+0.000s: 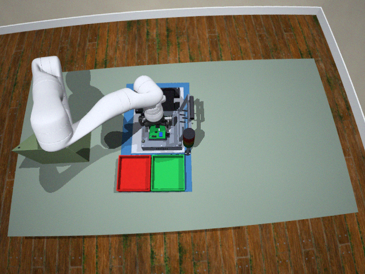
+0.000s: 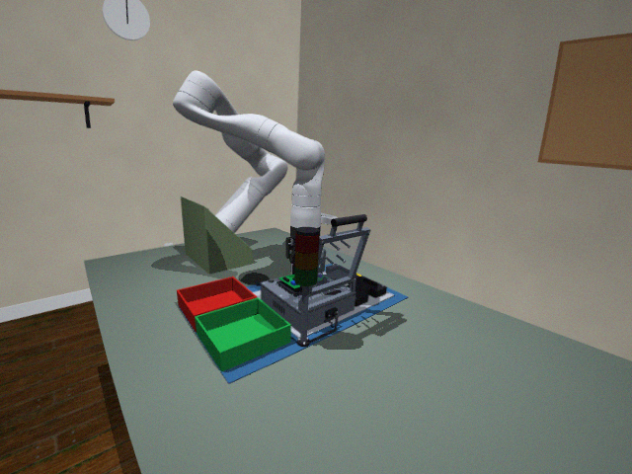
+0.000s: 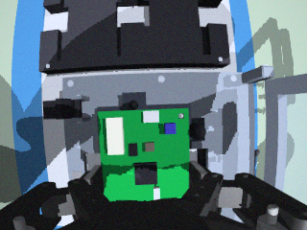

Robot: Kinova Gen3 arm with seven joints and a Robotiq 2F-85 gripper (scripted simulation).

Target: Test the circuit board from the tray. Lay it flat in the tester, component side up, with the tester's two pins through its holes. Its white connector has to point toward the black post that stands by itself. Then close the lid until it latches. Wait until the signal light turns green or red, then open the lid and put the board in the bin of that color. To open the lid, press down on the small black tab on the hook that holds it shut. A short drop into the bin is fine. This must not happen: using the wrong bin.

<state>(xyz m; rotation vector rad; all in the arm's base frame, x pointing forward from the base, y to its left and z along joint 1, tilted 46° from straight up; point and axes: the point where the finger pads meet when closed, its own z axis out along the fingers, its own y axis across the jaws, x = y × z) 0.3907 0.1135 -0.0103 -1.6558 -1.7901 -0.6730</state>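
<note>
Now: the green circuit board right at my hand. The rest, counted from my hand: nest: 1 cm ahead, 1 cm to the left, 1 cm below; then black latch hook: 6 cm behind, 6 cm to the left, 1 cm above; then clear lid: 12 cm ahead, 10 cm above.
</note>
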